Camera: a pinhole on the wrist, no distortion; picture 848 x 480 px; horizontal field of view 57.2 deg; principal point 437.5 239.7 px. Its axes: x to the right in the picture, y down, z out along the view. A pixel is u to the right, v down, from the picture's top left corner.
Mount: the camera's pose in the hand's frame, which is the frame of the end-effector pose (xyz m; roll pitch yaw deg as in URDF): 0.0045 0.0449 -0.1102 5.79 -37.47 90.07
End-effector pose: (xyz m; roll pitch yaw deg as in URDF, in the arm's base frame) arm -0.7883 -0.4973 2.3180 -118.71 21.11 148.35
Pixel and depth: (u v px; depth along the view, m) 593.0 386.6 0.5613
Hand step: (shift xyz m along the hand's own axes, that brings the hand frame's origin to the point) -0.0440 -0.2123 0.4098
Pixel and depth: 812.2 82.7 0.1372
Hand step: 0.0459 0.0161 0.0361
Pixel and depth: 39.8 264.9 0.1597
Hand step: 0.0157 -0.1169 -0.0334
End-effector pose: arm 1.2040 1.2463 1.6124 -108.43 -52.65 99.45
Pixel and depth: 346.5 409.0 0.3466
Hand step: -0.0353 -0.2017 0.1449
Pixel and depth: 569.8 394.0 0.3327
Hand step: -0.0274 -0.1156 0.1922
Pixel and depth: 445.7 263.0 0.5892
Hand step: 0.0468 -0.3078 0.3602
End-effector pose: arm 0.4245 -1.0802 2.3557 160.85 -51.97 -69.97
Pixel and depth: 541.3 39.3 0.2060
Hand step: 0.0782 -0.0546 0.0649
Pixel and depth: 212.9 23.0 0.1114
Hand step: 0.0467 -0.0461 -0.0443
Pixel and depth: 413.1 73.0 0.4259
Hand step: 0.1386 -0.2177 0.2107
